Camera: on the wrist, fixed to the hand. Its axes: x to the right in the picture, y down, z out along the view.
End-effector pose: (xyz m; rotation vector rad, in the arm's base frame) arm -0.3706 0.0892 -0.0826 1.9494 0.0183 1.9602
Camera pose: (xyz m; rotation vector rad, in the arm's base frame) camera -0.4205 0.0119 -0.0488 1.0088 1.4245 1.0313
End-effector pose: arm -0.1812 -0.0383 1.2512 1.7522 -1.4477 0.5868
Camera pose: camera -0.2652 -0.0277 1.3005 2.2644 0.3957 0.1008
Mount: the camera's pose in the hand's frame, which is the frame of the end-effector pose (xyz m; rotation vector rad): 0.0102 0.0935 -0.0275 0.2800 0.2526 -1.5564
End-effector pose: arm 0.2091 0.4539 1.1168 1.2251 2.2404 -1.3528
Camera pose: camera 0.2797 0.5019 1.0687 0.4488 -2.0075 1.1763
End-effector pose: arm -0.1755 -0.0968 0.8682 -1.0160 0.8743 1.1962
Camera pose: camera -0.2663 -0.1135 0.8354 -1.1850 0.1973 -0.3631
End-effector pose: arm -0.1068 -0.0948 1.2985 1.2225 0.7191 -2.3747
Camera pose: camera -0.0447 -0.1542 1.2514 -0.5773 -0.9406 1.6634
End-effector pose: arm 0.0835 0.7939 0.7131 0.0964 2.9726 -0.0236
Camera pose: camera 0.0750 0.8884 0.7375 1.9957 -2.1872 0.5591
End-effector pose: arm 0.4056 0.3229 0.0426 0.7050 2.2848 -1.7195
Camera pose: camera 0.4452 0.3712 -0.0329 0.7272 -1.5839 1.3395
